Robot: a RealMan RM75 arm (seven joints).
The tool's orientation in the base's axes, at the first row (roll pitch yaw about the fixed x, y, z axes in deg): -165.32 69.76 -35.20
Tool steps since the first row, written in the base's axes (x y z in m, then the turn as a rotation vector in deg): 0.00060 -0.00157 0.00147 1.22 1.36 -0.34; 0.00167 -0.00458 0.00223 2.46 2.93 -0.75; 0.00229 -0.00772 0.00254 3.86 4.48 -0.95; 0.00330 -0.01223 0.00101 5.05 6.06 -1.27; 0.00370 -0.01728 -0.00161 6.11 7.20 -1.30; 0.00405 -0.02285 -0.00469 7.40 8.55 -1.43
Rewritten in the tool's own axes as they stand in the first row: -0.00090 0.00045 -0.00200 0.39 -1.78 0.38; -0.00071 0.00154 -0.00509 0.81 -3.70 0.93; -0.00020 0.00310 -0.00785 1.09 -5.75 1.29; 0.00242 0.00542 -0.01123 1.41 -7.65 1.84; 0.00600 0.00865 -0.01428 1.51 -9.18 2.05; 0.01010 0.01230 -0.01753 1.73 -11.03 2.32
